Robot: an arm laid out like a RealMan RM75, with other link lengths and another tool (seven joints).
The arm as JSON. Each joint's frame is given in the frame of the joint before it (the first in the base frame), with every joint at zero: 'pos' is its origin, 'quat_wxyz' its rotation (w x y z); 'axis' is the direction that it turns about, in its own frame. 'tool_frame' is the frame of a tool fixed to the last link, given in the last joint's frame.
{
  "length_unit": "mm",
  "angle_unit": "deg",
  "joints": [
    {
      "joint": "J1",
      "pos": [
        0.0,
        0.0,
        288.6
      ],
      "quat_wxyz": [
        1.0,
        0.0,
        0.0,
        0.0
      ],
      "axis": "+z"
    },
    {
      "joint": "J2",
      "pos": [
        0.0,
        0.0,
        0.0
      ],
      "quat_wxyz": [
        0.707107,
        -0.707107,
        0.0,
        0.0
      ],
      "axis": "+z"
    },
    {
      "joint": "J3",
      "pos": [
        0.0,
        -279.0,
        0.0
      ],
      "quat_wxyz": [
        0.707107,
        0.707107,
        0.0,
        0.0
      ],
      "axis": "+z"
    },
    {
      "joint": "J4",
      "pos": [
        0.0,
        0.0,
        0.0
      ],
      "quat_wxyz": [
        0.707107,
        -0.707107,
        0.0,
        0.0
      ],
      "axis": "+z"
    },
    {
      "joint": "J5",
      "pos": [
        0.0,
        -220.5,
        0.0
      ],
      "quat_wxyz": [
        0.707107,
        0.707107,
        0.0,
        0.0
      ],
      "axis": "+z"
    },
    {
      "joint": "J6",
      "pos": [
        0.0,
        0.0,
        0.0
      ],
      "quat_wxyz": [
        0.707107,
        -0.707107,
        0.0,
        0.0
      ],
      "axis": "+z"
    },
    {
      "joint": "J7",
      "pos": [
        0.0,
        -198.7,
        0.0
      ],
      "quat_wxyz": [
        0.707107,
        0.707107,
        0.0,
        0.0
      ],
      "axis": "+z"
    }
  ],
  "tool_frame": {
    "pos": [
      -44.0,
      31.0,
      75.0
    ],
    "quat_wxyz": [
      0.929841,
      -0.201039,
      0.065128,
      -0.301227
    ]
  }
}
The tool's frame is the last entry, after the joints.
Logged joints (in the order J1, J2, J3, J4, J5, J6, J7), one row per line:
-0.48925 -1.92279 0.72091 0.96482 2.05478 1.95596 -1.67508
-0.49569 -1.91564 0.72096 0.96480 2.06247 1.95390 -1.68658
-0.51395 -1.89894 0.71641 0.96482 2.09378 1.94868 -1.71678
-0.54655 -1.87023 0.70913 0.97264 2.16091 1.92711 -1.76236
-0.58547 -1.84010 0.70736 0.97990 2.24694 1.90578 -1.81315
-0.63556 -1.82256 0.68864 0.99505 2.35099 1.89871 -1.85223
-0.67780 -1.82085 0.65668 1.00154 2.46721 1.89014 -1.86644
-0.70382 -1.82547 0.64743 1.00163 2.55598 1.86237 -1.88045
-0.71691 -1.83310 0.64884 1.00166 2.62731 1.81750 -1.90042
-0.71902 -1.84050 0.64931 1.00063 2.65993 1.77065 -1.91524
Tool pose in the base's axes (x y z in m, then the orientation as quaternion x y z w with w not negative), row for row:
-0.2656 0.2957 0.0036 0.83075 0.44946 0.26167 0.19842
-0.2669 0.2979 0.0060 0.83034 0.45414 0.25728 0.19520
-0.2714 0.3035 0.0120 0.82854 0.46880 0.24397 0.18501
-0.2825 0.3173 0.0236 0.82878 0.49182 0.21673 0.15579
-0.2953 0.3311 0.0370 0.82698 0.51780 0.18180 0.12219
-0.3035 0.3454 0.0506 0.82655 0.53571 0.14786 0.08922
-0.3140 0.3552 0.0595 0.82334 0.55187 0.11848 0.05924
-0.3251 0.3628 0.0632 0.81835 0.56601 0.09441 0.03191
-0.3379 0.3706 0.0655 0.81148 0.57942 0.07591 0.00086
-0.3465 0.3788 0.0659 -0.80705 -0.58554 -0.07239 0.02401
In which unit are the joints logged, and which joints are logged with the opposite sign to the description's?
The joints are logged in radians. Opposite sign: none.
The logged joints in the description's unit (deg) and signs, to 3 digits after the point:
-28.032 -110.168 41.305 55.280 117.730 112.068 -95.975
-28.401 -109.758 41.308 55.279 118.171 111.950 -96.634
-29.447 -108.801 41.047 55.280 119.965 111.651 -98.364
-31.315 -107.156 40.630 55.728 123.811 110.415 -100.976
-33.545 -105.430 40.529 56.144 128.740 109.193 -103.886
-36.415 -104.425 39.456 57.012 134.702 108.788 -106.125
-38.835 -104.327 37.625 57.384 141.361 108.297 -106.939
-40.326 -104.592 37.095 57.389 146.447 106.706 -107.742
-41.076 -105.029 37.176 57.391 150.534 104.135 -108.886
-41.197 -105.453 37.203 57.332 152.403 101.451 -109.735

